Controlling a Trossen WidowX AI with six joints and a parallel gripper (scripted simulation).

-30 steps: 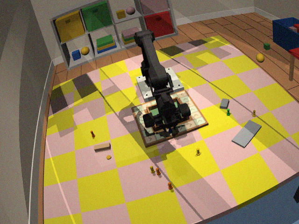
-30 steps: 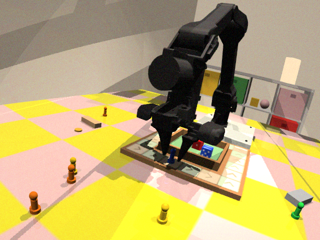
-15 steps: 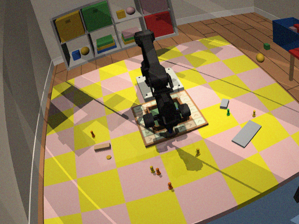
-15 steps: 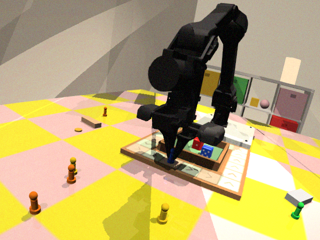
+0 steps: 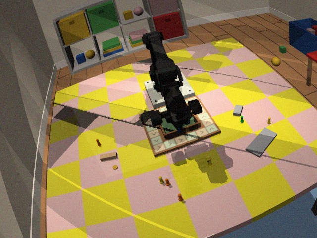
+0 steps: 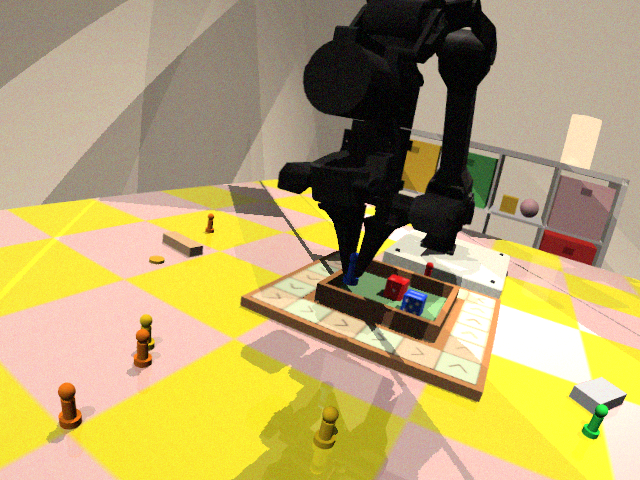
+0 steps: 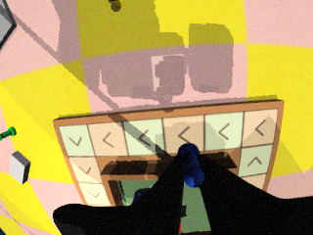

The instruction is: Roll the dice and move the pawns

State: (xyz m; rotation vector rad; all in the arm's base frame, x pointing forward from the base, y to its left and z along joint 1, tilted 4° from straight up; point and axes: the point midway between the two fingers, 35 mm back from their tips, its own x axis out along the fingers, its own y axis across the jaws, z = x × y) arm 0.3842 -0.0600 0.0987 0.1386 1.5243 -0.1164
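The red pawn is 23 cm behind my gripper tip, 6 cm to the left of it and 5 cm below it. The rest, counted from my gripper tip: green pawn: 27 cm to the left, 6 cm below, 3 cm ahead; blue pawn: 1 cm above; small grey block: 30 cm to the left, 7 cm below, 4 cm behind.
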